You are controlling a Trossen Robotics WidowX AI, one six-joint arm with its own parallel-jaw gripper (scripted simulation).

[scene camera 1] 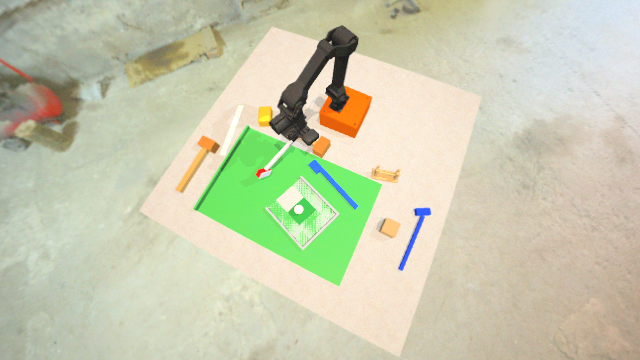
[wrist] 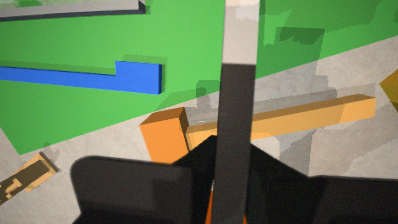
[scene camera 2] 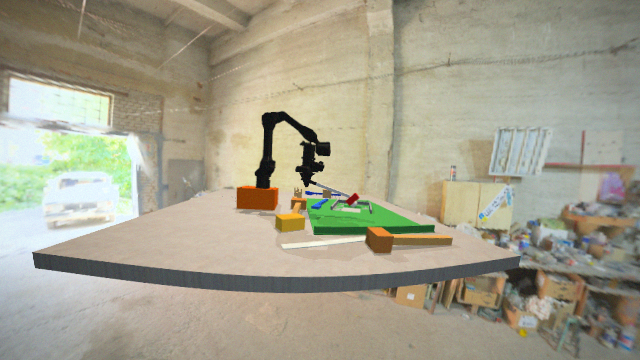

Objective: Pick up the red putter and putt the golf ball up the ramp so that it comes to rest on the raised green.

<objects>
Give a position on an orange mallet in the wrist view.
293, 119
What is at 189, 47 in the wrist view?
A green mat.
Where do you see a green mat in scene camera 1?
238, 198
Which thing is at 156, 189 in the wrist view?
My gripper.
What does my gripper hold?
A red putter.
</objects>
